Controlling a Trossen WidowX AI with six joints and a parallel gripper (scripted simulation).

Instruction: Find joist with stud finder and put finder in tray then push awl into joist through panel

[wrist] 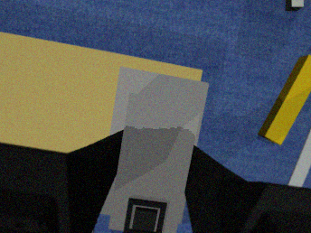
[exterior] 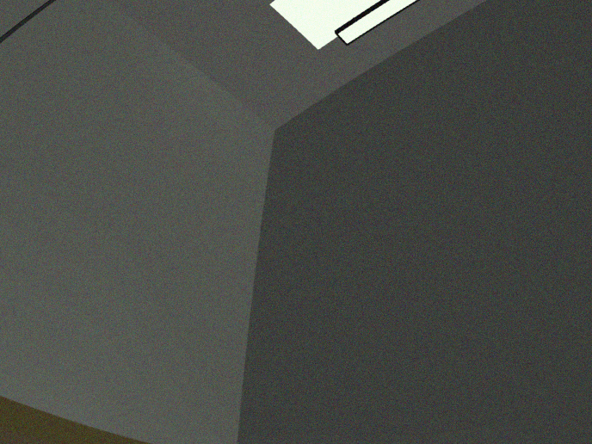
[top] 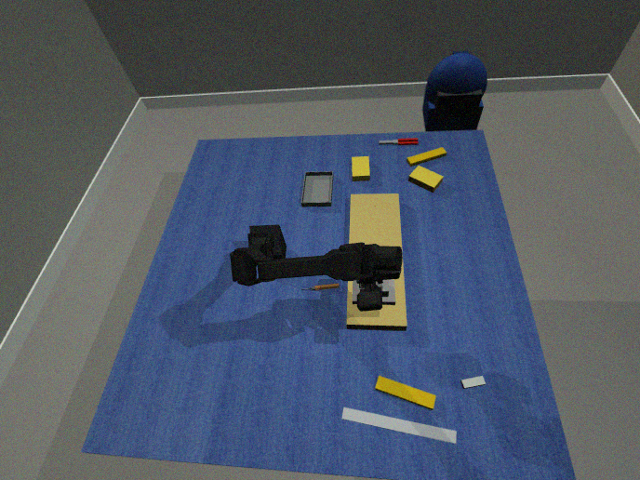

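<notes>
Now: the square light 40 mm behind my gripper tip and 30 mm above it. Also, from my gripper tip: stud finder 20 mm behind, 20 mm above; then orange-handled awl 200 mm behind, 60 mm to the left, 150 mm below; then small white piece 280 mm ahead, 180 mm to the right, 150 mm below.
</notes>
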